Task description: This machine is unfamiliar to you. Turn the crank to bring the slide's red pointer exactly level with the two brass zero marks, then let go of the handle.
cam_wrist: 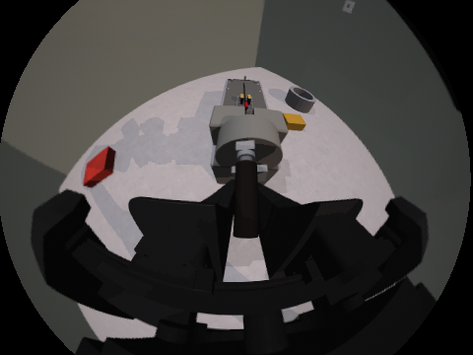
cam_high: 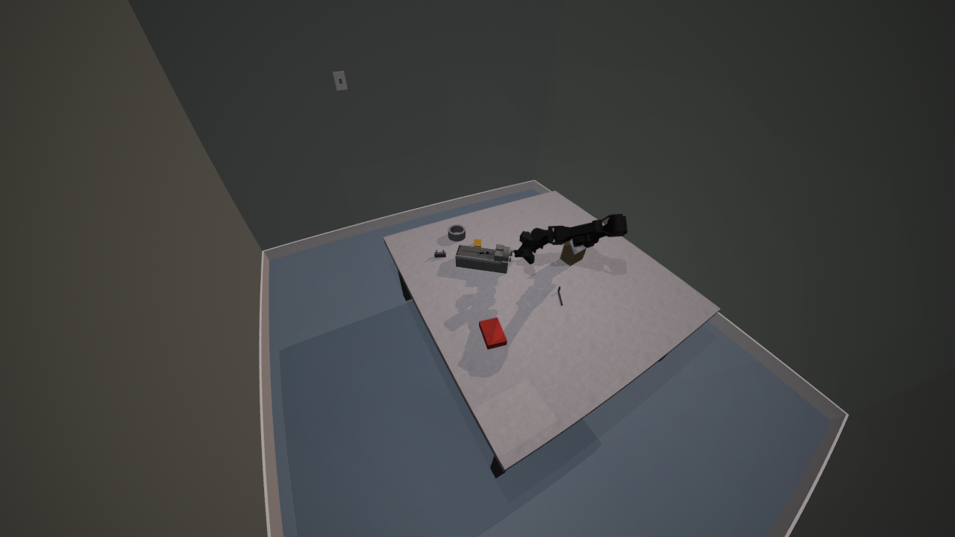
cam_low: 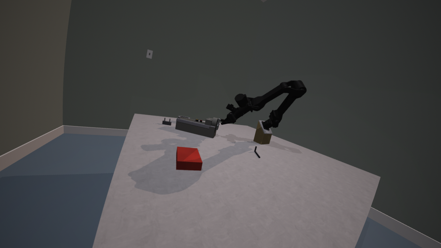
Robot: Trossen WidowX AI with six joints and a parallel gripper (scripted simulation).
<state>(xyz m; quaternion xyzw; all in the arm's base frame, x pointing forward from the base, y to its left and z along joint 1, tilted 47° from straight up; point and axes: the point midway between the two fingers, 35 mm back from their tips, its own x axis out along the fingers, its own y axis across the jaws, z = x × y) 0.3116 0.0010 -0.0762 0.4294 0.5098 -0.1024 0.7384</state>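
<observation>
My gripper tip is now 10 cm short of the red pointer, 9 cm to the left of it and 1 cm above it. The rest, counted from my gripper tip: black crank handle 2 cm above, 1 cm to the left, 1 cm behind; then yellow block 25 cm to the right, 8 cm below, 8 cm ahead; then black bent key 25 cm to the left, 11 cm behind, 8 cm below.
</observation>
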